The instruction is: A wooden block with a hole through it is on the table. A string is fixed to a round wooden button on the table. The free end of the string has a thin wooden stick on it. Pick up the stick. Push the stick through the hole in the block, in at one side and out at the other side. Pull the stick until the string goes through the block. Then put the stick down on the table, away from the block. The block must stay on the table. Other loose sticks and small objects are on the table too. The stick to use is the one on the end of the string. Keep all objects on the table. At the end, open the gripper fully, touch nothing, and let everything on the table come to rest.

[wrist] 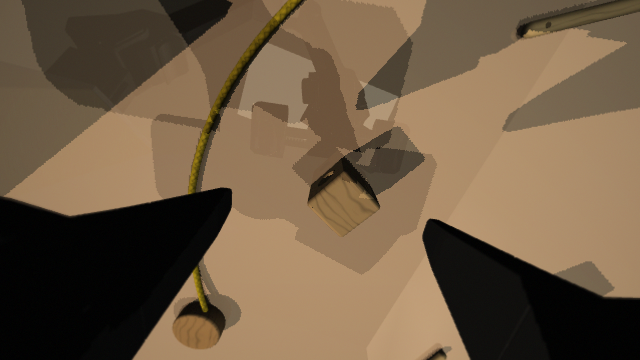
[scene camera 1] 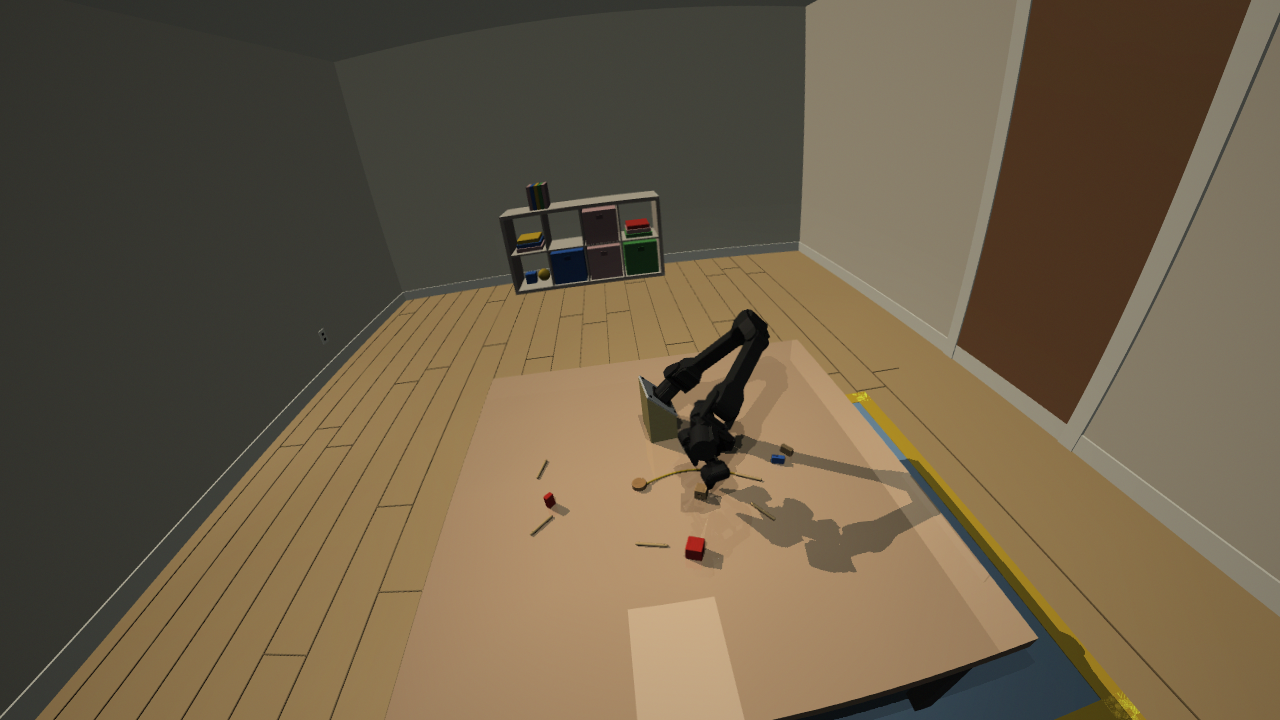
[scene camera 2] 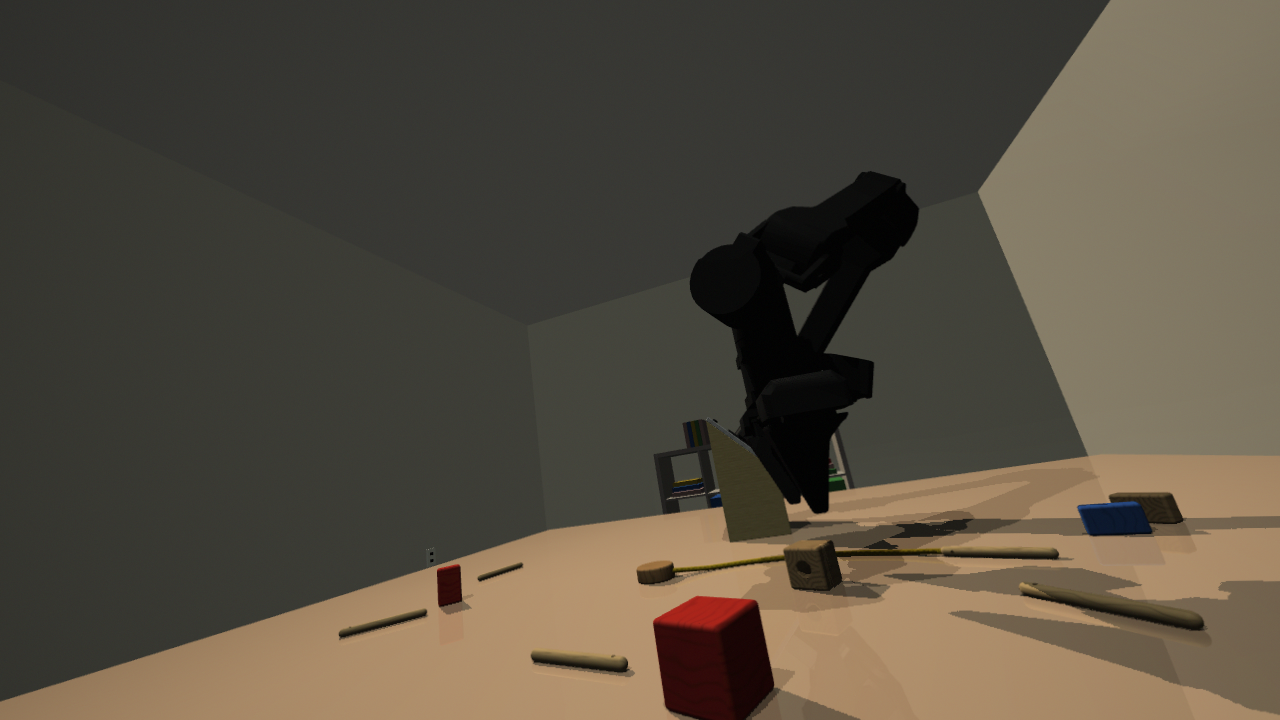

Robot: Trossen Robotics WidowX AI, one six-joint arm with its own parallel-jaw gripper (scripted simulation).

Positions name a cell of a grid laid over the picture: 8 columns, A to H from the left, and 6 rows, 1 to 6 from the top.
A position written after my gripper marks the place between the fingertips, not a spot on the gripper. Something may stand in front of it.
My gripper shows in the wrist view (E4), in scene camera 1 (E4) and in scene camera 2 (F5).
